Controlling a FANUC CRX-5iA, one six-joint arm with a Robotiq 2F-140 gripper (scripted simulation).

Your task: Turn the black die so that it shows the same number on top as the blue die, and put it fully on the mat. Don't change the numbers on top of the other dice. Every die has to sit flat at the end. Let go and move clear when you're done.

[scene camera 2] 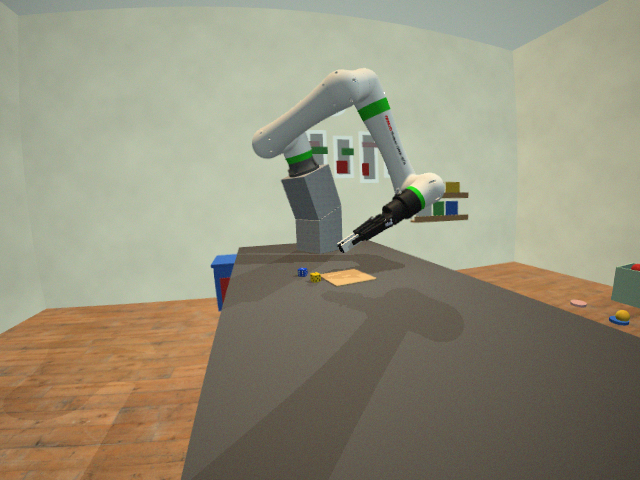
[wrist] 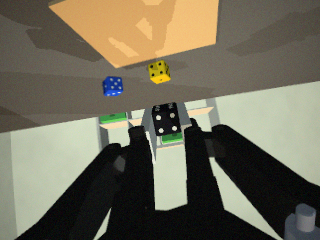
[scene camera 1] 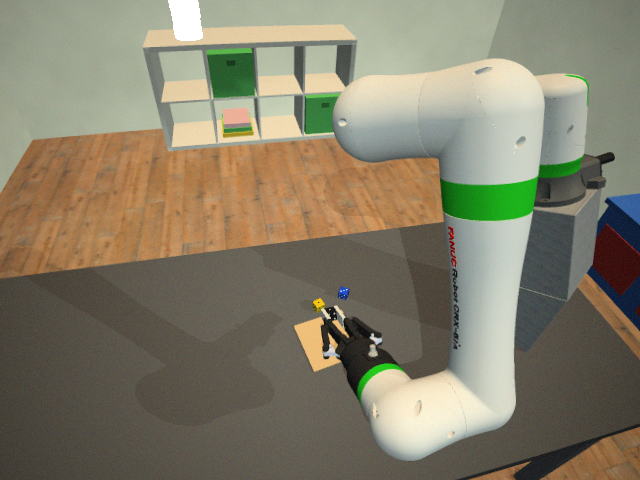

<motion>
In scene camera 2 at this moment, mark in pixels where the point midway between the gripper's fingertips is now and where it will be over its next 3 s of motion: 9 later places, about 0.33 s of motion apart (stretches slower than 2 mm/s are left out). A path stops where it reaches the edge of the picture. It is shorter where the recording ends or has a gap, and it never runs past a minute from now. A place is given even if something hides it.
My gripper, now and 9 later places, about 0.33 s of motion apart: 341, 248; 341, 254; 341, 264; 341, 268; 341, 270; 341, 271; 341, 272; 343, 271; 348, 268; 353, 264
</motion>
